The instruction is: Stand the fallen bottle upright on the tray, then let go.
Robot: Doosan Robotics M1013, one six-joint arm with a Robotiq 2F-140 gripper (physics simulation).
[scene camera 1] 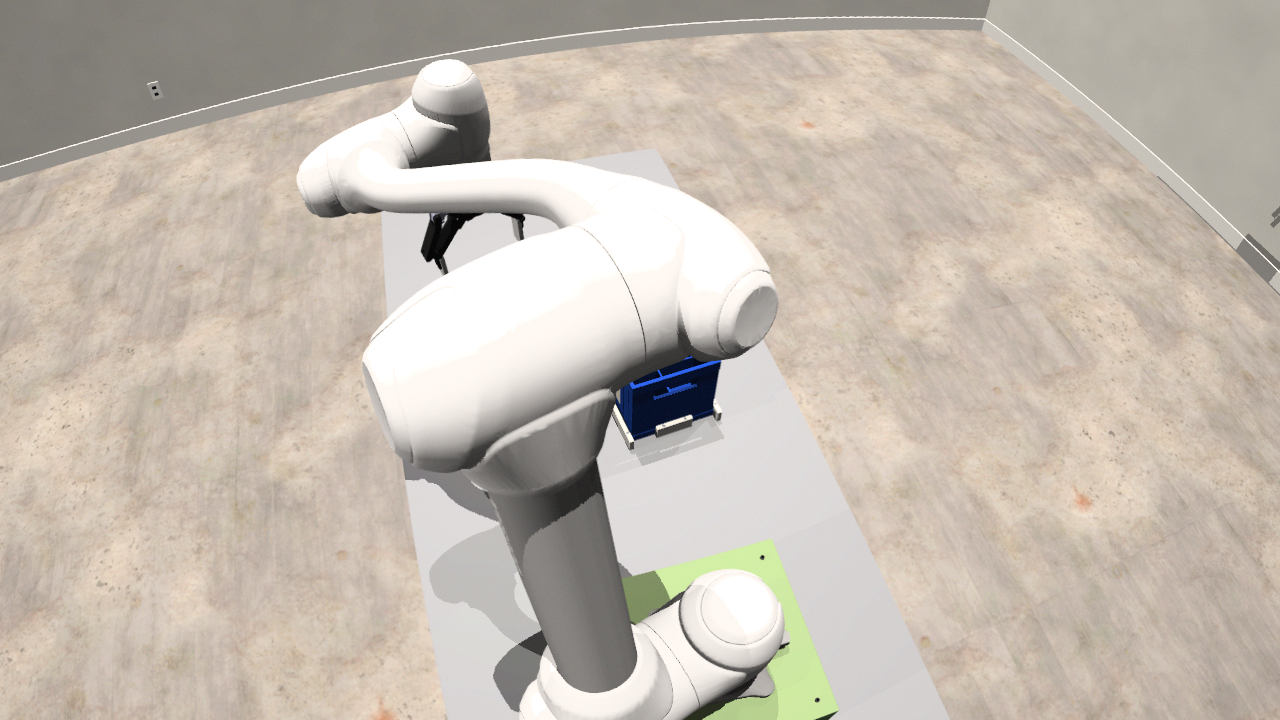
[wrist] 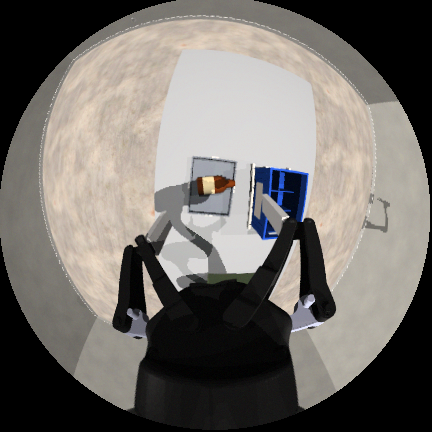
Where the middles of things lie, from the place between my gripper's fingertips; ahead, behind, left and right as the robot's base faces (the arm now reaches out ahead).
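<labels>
Grey tray (wrist: 215, 202): my hand is 10 mm past it, 20 mm to the left of it and 410 mm above it.
</labels>
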